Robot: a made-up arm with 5 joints.
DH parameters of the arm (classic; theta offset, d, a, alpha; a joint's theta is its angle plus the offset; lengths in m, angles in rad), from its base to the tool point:
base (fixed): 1.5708 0.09 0 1.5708
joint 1: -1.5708 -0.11 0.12 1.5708
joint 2: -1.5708 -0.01 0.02 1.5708
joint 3: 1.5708 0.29 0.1 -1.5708
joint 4: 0 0.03 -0.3 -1.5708
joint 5: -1.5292 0 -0.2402 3.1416
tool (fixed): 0.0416 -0.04 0 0
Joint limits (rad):
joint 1: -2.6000..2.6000
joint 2: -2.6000..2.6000
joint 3: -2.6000..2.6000
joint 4: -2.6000..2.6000
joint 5: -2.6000..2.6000
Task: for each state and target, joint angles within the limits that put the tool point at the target. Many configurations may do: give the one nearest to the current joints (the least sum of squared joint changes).
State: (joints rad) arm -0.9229 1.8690 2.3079 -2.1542 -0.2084
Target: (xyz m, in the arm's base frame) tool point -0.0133 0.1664 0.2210
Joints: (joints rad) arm -0.8383 1.2913 2.1753 -2.0653 0.1800
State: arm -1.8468 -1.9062 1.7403 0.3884 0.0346
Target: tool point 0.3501 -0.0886 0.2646
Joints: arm -1.6163 -2.0938 1.4363 0.4342 0.0270
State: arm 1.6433 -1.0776 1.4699 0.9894 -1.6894
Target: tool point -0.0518 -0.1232 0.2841
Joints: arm 1.1841 -0.2752 1.7506 0.7192 -2.0084
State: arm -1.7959 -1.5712 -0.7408 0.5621 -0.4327
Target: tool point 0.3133 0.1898 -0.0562
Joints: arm -1.4567 -1.3044 -0.4844 1.0133 -0.2300
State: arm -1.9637 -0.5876 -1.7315 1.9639 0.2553
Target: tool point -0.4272 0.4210 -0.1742
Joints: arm -1.7790 -0.0453 -1.4254 2.2972 0.1302
